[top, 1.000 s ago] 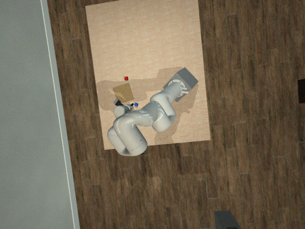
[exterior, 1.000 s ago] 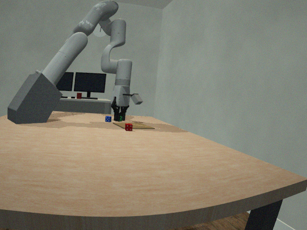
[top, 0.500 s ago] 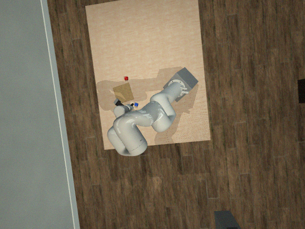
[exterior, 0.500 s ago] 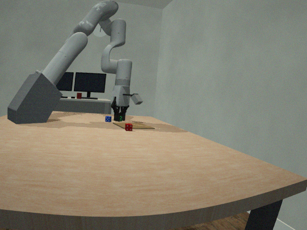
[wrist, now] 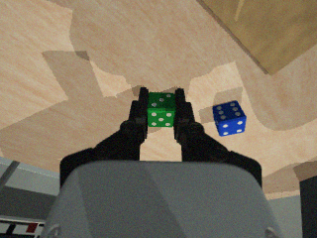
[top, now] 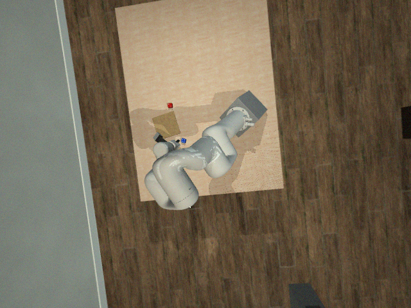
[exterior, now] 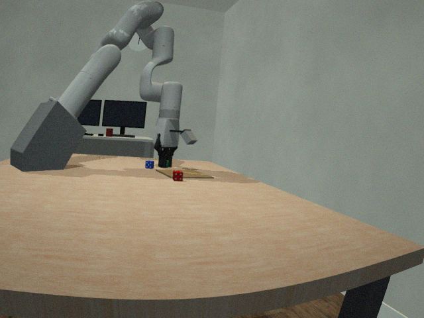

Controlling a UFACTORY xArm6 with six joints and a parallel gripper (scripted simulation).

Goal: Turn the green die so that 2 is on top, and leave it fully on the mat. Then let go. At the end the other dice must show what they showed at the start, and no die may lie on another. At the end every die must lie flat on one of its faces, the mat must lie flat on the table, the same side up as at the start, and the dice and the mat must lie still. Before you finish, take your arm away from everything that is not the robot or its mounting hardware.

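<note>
The green die is 10 mm below my hand. Also, from my hand: tan mat (80 mm ahead, 130 mm to the right, 20 mm below); then blue die (50 mm behind, 50 mm to the right, 10 mm below); then red die (70 mm ahead, 250 mm to the right, 10 mm below).
</note>
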